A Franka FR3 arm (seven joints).
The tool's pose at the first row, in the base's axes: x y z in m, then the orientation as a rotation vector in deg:
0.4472 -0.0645 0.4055 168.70 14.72 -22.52
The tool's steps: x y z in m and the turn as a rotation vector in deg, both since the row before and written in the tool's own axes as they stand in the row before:
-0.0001 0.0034 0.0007 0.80 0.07 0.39
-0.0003 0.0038 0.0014 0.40 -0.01 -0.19
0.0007 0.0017 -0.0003 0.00 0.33 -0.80
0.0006 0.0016 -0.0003 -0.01 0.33 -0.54
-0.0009 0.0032 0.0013 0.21 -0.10 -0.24
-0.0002 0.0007 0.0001 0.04 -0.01 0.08
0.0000 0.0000 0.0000 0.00 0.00 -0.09
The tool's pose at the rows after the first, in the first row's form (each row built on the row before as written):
0.4476 -0.0679 0.4053 169.51 14.05 -22.56
0.4477 -0.0719 0.4045 169.90 14.28 -22.69
0.4487 -0.0734 0.4048 169.98 15.51 -22.30
0.4497 -0.0748 0.4051 170.05 16.35 -21.87
0.4492 -0.0783 0.4044 170.22 16.68 -22.10
0.4491 -0.0790 0.4044 170.26 16.55 -22.12
0.4491 -0.0790 0.4044 170.26 16.68 -22.13

